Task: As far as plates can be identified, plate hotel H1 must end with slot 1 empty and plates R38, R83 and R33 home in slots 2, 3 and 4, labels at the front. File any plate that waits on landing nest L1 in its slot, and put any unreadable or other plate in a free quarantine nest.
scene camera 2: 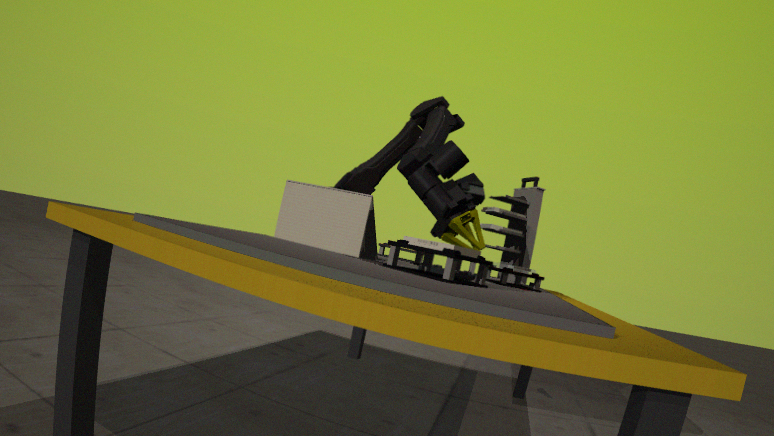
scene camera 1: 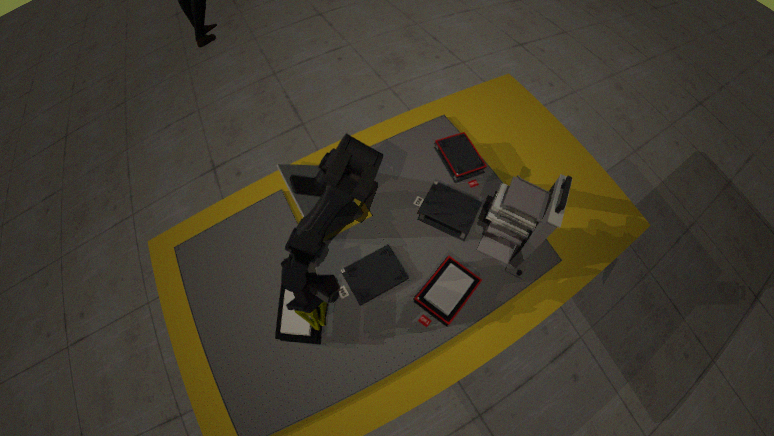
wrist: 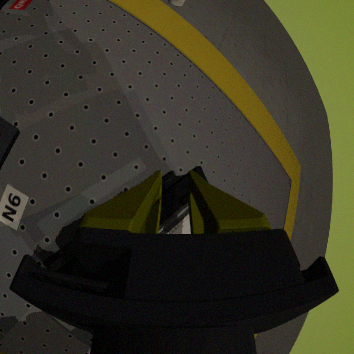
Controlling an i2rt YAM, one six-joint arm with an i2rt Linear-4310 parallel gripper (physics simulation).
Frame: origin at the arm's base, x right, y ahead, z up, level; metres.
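Seen in the pictures: gripper, fingertip midpoint: (scene camera 2: 480,251) (scene camera 1: 320,327) (wrist: 174,177); arm's base, origin of the base link: (scene camera 2: 333,220) (scene camera 1: 319,188).
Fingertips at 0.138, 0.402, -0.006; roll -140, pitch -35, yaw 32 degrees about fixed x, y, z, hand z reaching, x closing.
Pixels of each thing's top centre, then the offset from my fingertips to it, as dx, dy, dz. "pt": a spot on its surface instead.
- black nest, surface spot: (scene camera 1: 281,325) pt +0.101, -0.043, -0.001
- N6 tag, middle of its top: (wrist: 10,207) (scene camera 1: 343,292) -0.091, -0.088, -0.064
A pale plate (scene camera 1: 294,321) (scene camera 2: 426,241) lies flat in a black nest (scene camera 1: 281,325) at the front left of the mat. My gripper (scene camera 1: 314,315) (scene camera 2: 467,238) (wrist: 174,177) hangs low over the plate's right end, tilted down, with its yellow fingers drawn narrow and nothing held between them. In the wrist view only a pale sliver of the plate (wrist: 182,225) shows behind the fingers. The plate hotel (scene camera 1: 555,208) (scene camera 2: 529,216) stands at the right, with pale plates (scene camera 1: 518,199) stacked in its slots. I cannot read any labels.
Two red-rimmed nests: the far one (scene camera 1: 437,143) is dark, the near one (scene camera 1: 420,297) holds a pale plate (scene camera 1: 449,289). Two dark nests (scene camera 1: 449,208) (scene camera 1: 375,273) lie between them. An N6 tag (wrist: 12,207) is on the mat. A grey box (scene camera 2: 324,216) stands by the arm base.
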